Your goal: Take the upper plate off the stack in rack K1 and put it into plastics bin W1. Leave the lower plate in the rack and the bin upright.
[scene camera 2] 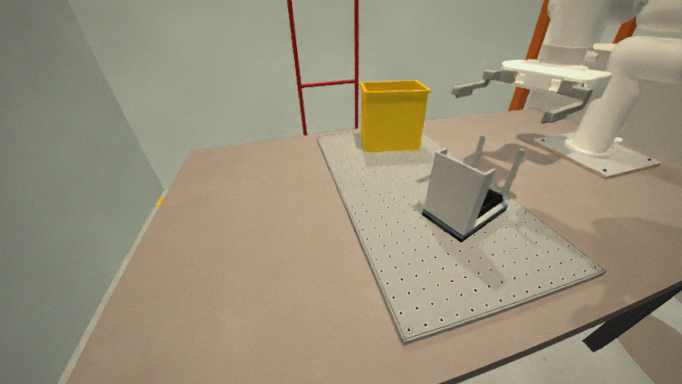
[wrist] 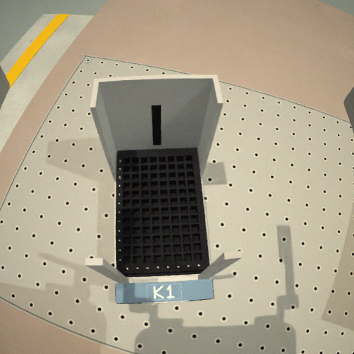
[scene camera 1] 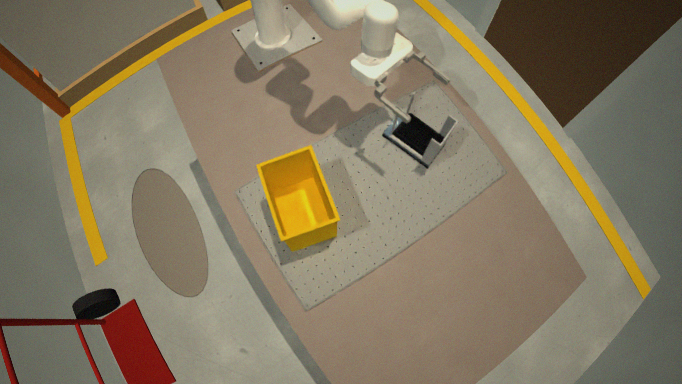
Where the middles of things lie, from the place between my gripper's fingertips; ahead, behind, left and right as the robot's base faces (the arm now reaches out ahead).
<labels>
I see my gripper 1 cm to the right of the black plate (scene camera 1: pixel 416 134) and 19 cm above it. Round my hand: yellow bin W1 (scene camera 1: pixel 304 213): 7 cm ahead, 36 cm to the right, 14 cm below.
</labels>
